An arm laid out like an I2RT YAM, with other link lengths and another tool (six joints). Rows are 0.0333 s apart.
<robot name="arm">
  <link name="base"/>
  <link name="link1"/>
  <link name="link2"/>
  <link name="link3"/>
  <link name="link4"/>
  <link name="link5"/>
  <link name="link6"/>
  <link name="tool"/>
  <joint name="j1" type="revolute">
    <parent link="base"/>
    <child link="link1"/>
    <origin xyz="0 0 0.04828" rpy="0 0 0"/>
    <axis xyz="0 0 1"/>
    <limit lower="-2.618" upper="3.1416"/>
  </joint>
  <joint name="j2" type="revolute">
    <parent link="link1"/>
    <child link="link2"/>
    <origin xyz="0.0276 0.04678 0.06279" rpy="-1.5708 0 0"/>
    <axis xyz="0 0 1"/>
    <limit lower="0" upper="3.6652"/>
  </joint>
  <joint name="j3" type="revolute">
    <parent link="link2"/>
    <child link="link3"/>
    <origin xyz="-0.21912 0 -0.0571" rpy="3.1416 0 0"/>
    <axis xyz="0 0 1"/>
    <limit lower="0" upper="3.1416"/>
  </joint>
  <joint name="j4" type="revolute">
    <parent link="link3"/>
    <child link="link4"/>
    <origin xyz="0.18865 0.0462 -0.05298" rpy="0 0 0"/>
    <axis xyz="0 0 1"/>
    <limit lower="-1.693" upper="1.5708"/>
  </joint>
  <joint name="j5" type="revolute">
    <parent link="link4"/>
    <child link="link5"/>
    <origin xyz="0.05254 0.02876 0.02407" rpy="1.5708 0 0"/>
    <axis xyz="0 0 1"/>
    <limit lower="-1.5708" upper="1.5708"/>
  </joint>
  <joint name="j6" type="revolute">
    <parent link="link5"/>
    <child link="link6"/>
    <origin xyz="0.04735 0 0.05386" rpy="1.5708 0 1.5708"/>
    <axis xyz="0 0 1"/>
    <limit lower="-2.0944" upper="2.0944"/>
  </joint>
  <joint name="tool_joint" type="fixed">
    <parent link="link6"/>
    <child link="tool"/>
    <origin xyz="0.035 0.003 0.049" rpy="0.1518 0 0.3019"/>
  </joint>
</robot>
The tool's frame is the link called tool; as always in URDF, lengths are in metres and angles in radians.
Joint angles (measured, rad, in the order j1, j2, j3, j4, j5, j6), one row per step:
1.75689, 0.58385, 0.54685, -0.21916, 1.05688, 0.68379
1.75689, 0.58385, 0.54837, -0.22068, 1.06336, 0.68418
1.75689, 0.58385, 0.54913, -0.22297, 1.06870, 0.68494
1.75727, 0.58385, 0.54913, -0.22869, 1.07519, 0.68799
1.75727, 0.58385, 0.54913, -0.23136, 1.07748, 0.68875
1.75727, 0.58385, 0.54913, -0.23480, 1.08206, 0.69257
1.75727, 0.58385, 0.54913, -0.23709, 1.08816, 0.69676
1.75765, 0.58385, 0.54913, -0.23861, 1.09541, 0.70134
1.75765, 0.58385, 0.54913, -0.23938, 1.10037, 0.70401
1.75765, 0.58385, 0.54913, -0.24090, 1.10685, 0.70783
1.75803, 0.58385, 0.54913, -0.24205, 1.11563, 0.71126
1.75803, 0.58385, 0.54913, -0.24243, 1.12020, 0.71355
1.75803, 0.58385, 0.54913, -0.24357, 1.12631, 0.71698
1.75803, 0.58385, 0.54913, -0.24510, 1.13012, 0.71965
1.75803, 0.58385, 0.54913, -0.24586, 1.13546, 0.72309
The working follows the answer.
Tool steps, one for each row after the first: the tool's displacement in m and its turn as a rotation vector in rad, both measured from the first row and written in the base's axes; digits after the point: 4 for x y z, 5 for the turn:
0.0003, -0.0006, 0.0004, 0.00060, -0.00137, -0.00632
0.0005, -0.0012, 0.0006, -0.00006, -0.00252, -0.01157
0.0008, -0.0021, 0.0003, -0.00300, -0.00335, -0.01784
0.0009, -0.0025, 0.0002, -0.00492, -0.00399, -0.02014
0.0011, -0.0030, 0.0000, -0.00510, -0.00347, -0.02503
0.0013, -0.0037, -0.0001, -0.00378, -0.00293, -0.03143
0.0015, -0.0043, -0.0002, -0.00131, -0.00232, -0.03861
0.0016, -0.0048, -0.0001, 0.00029, -0.00216, -0.04371
0.0018, -0.0054, -0.0002, 0.00215, -0.00187, -0.05042
0.0021, -0.0062, -0.0001, 0.00422, -0.00238, -0.05890
0.0022, -0.0066, -0.0001, 0.00592, -0.00231, -0.06357
0.0024, -0.0072, -0.0001, 0.00787, -0.00215, -0.06986
0.0026, -0.0076, -0.0001, 0.00872, -0.00192, -0.07384
0.0027, -0.0081, -0.0001, 0.01103, -0.00149, -0.07938

Tool pose at each row, in the base's axes (x y z in m, rotation vector in rad; rounded; the steps above come from the unrounded poses):
0.0583, 0.1105, 0.2034, -1.02202, 1.21580, -0.18371
0.0586, 0.1099, 0.2038, -1.01748, 1.21790, -0.18894
0.0588, 0.1093, 0.2040, -1.01471, 1.21965, -0.19402
0.0590, 0.1084, 0.2037, -1.01337, 1.22224, -0.20115
0.0592, 0.1081, 0.2036, -1.01354, 1.22291, -0.20446
0.0593, 0.1075, 0.2034, -1.01088, 1.22595, -0.20814
0.0595, 0.1068, 0.2033, -1.00602, 1.22978, -0.21204
0.0597, 0.1062, 0.2032, -0.99970, 1.23404, -0.21579
0.0599, 0.1057, 0.2032, -0.99529, 1.23683, -0.21868
0.0601, 0.1051, 0.2032, -0.98970, 1.24055, -0.22260
0.0604, 0.1043, 0.2033, -0.98269, 1.24444, -0.22816
0.0605, 0.1039, 0.2033, -0.97842, 1.24689, -0.23070
0.0607, 0.1034, 0.2033, -0.97296, 1.25025, -0.23429
0.0608, 0.1029, 0.2032, -0.96986, 1.25249, -0.23674
0.0610, 0.1025, 0.2032, -0.96459, 1.25567, -0.23939

